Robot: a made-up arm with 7 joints. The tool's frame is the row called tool.
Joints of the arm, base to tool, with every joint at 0 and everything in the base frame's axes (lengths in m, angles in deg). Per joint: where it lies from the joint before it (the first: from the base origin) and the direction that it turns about. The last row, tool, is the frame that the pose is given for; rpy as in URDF.
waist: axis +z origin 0 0 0.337
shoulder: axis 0 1 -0.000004 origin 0 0 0
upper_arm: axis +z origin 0 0 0.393
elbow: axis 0 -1 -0.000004 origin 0.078 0 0
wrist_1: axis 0 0.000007 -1 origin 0.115 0 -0.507
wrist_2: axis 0 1 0.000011 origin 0 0 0
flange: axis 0 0.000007 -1 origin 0.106 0 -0.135
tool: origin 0 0 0 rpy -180 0 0
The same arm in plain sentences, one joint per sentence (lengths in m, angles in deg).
The arm has seven revolute joints in a row. What follows holds with every joint at zero, and every direction is one of the base frame's. Joint 1 is mounted 0.337 m along +z from the base frame's origin and rotates about +z. Joint 2 is mounted at the same point as joint 1 and rotates about +y. Joint 3 is mounted 0.393 m along +z from joint 2 and rotates about +z. Joint 4 is mounted 0.078 m along +x from joint 3 and rotates about -y. Joint 5 is mounted 0.115 m along +x and 0.507 m along -z from joint 4 and rotates about -z. Joint 6 is mounted at the same point as joint 5 and rotates about +y. Joint 7 is mounted 0.106 m along +x and 0.135 m along -z from joint 6 and rotates about -z. The tool frame, which is the frame that the pose is given for, is mounted at the same point as joint 7; its axes are the base frame's turned by roll 180, pitch 0 and yaw 0 deg (as in URDF: about the fixed x, then y, then z).
